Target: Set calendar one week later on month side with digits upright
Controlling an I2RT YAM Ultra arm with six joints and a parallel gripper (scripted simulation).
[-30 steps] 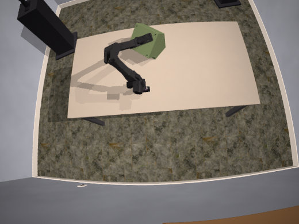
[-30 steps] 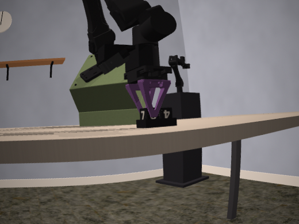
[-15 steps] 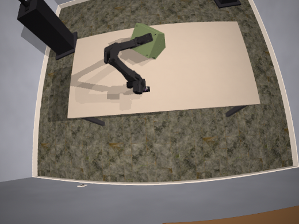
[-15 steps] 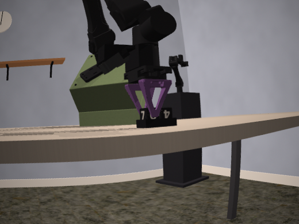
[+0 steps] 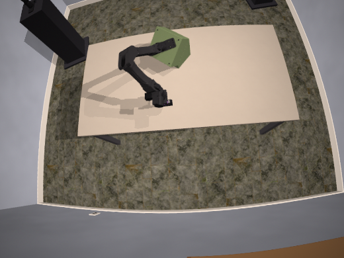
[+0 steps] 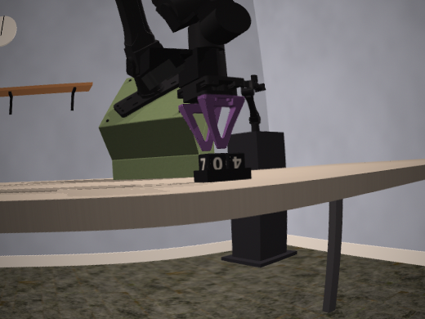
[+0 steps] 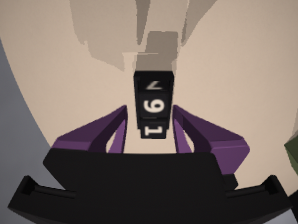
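Now: the black calendar tray 40 mm below my hand and 20 mm to the left of it.
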